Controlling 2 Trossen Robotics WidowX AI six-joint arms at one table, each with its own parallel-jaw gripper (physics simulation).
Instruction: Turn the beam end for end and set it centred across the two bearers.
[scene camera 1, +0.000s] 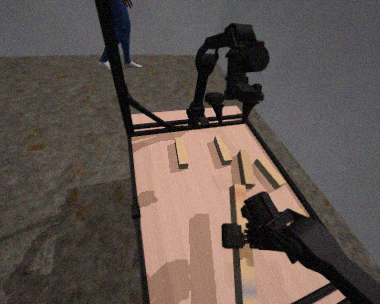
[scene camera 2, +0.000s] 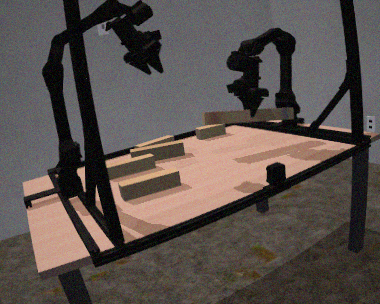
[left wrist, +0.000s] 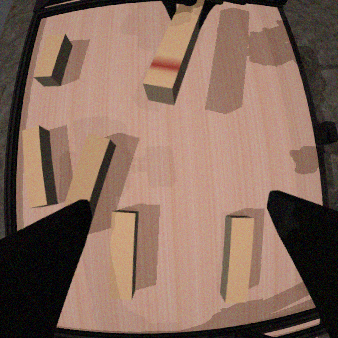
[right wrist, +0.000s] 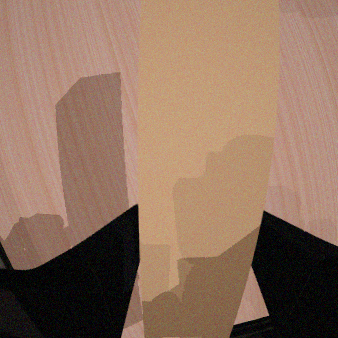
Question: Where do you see my right gripper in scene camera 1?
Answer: At 240, 236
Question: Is my left gripper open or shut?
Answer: Open.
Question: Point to my left gripper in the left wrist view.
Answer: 180, 204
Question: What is my right gripper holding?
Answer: A long beam.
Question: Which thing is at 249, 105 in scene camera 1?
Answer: My left gripper.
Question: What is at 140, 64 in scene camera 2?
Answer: My left gripper.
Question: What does my left gripper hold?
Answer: Nothing.
